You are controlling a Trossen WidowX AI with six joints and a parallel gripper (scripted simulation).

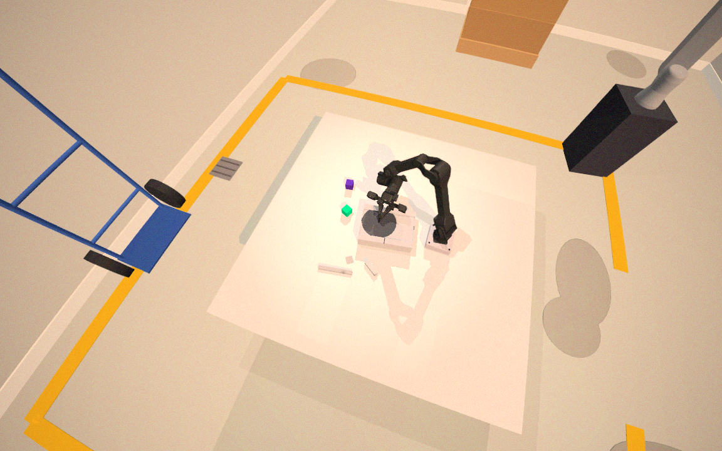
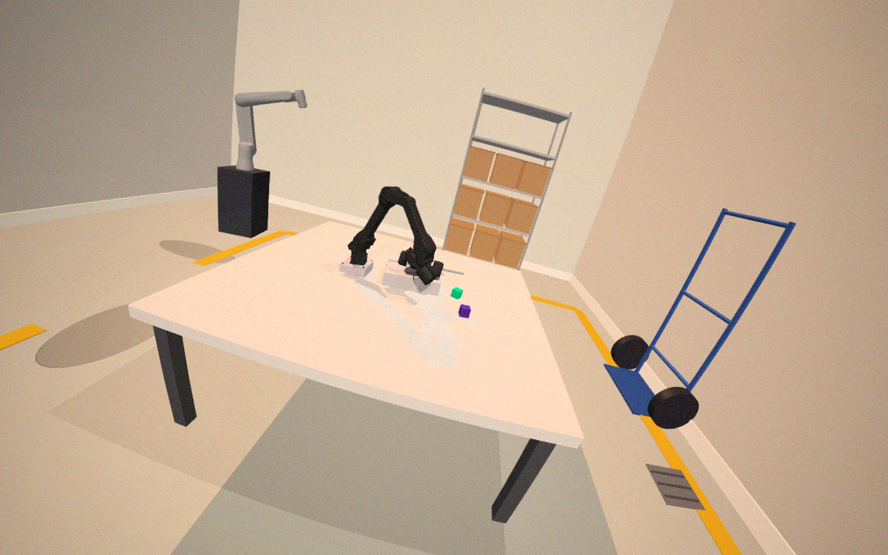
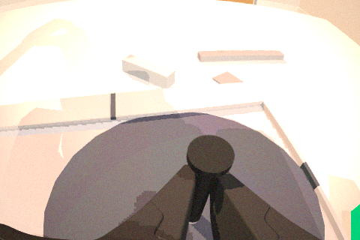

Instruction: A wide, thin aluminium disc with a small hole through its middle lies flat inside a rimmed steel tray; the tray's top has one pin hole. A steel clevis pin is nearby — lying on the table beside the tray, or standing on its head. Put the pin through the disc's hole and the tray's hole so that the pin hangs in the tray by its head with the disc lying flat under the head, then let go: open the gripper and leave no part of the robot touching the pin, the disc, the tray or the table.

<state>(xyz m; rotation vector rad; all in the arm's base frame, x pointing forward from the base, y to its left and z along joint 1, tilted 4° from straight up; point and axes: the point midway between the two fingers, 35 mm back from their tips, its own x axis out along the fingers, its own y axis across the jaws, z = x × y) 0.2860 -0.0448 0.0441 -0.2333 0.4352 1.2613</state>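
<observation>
The pale rimmed tray lies 40 mm behind my gripper tip, 10 mm to the left of it and 50 mm below it. Round my gripper tip: aluminium disc 30 mm below; green cube 160 mm ahead, 60 mm to the right, 70 mm below; clevis pin 10 mm below.
</observation>
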